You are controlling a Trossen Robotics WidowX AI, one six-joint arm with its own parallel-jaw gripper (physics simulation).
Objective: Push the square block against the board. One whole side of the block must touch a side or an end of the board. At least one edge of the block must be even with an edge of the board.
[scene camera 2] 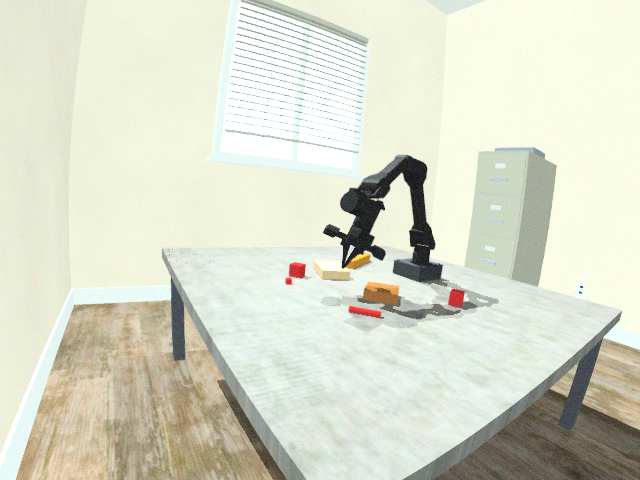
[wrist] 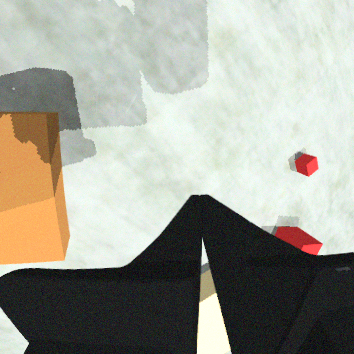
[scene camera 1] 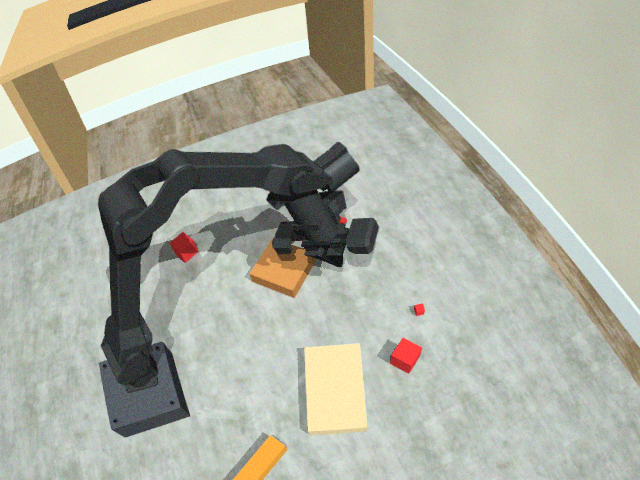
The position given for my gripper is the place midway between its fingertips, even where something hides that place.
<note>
My gripper (scene camera 1: 340,265) is shut, with nothing in its grasp. Also in view: a square block (scene camera 1: 285,273). A board (scene camera 1: 334,381) rests on the table.
The square block is seen too in the wrist view (wrist: 41,227). My gripper shows as well in scene camera 2 (scene camera 2: 342,268) and in the wrist view (wrist: 198,202).
</note>
